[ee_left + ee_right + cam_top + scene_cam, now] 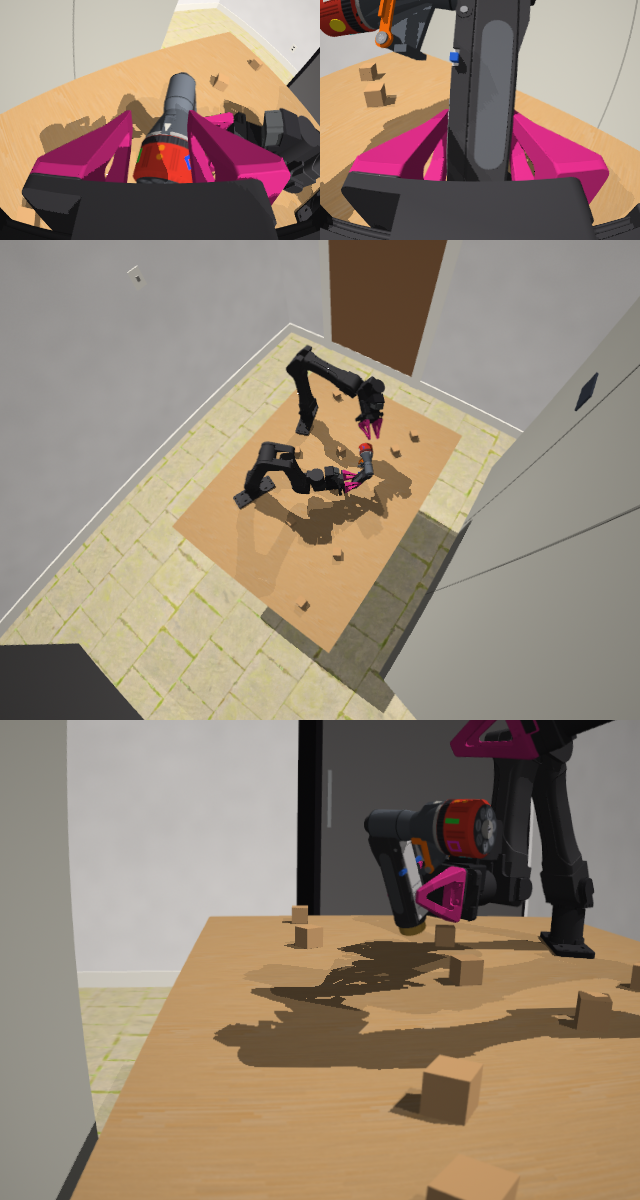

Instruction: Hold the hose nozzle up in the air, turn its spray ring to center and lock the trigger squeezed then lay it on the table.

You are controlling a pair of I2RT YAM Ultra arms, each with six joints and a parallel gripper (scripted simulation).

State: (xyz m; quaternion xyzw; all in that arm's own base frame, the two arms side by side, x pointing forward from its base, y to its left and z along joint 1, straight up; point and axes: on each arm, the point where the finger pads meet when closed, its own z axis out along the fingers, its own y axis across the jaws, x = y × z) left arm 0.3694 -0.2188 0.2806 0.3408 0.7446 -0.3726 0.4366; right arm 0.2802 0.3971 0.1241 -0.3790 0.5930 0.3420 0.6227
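Now: left hand 20 mm past the red spray ring, 20 mm to the left of it and 80 mm above it.
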